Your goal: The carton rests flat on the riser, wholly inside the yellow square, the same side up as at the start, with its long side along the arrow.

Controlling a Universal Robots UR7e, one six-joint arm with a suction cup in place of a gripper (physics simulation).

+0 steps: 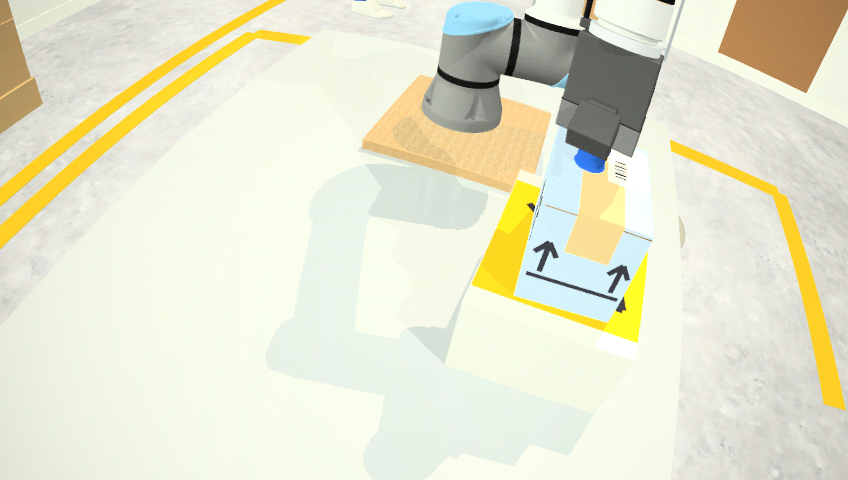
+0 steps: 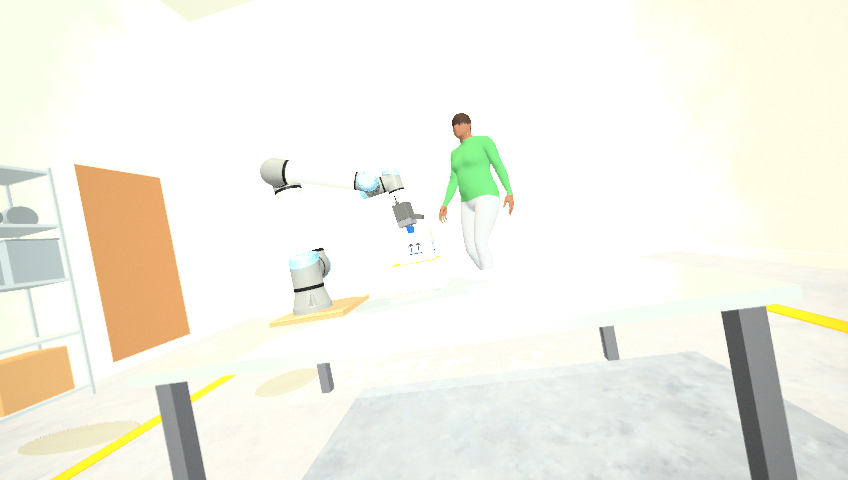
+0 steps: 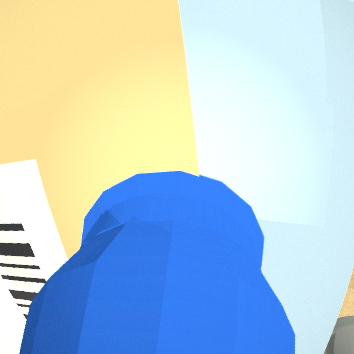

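The pale blue carton stands upright on the white riser, printed arrows pointing up and tape and barcode label on top. It covers much of the yellow square; yellow shows at its left, front and right, and the far side is hidden. Dark parts of the arrow show beside the carton; the rest is hidden, so its line against the long side is hard to tell. My blue suction cup is pressed on the carton's top, at the tape's edge, with suction on.
The arm's base stands on a wooden board behind and left of the riser, on the pale table. A person in green stands behind the table. A shelf rack stands at the far left.
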